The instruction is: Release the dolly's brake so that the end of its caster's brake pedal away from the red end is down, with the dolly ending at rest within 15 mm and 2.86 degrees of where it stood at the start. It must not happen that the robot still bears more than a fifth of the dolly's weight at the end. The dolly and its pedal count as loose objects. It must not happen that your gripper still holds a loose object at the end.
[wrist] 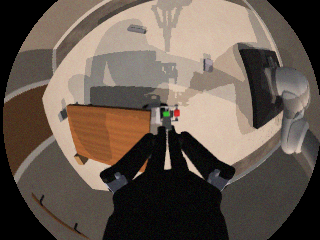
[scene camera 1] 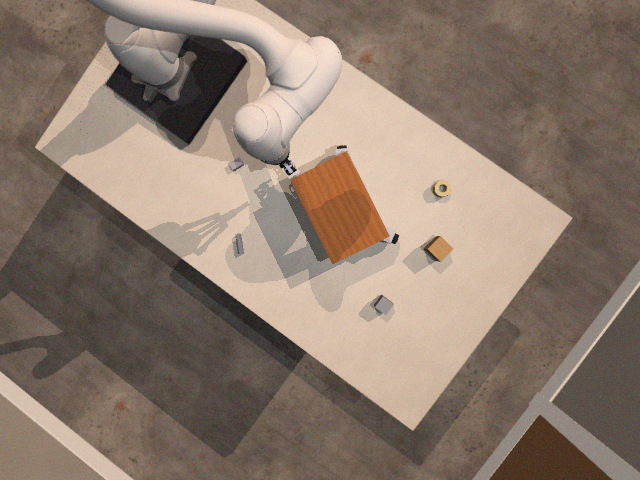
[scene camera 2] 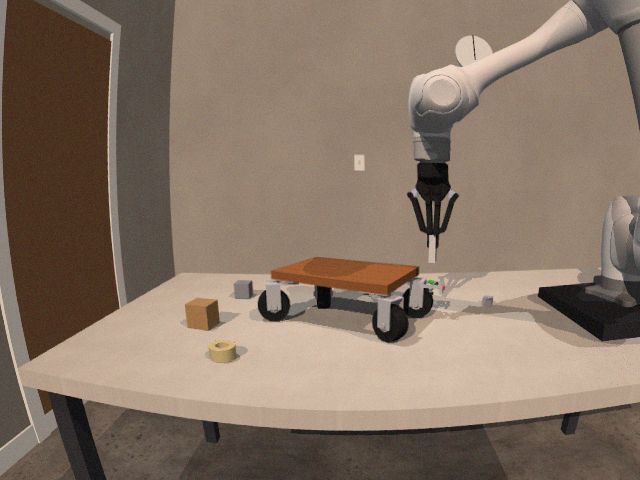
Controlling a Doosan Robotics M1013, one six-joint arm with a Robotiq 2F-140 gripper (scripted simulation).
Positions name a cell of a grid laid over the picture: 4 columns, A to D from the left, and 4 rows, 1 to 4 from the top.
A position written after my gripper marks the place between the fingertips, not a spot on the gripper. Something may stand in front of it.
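Observation:
A tan cube (scene camera 2: B3) and my gripper (scene camera 2: C3) are visible. The gripper also appears at (wrist: C3).

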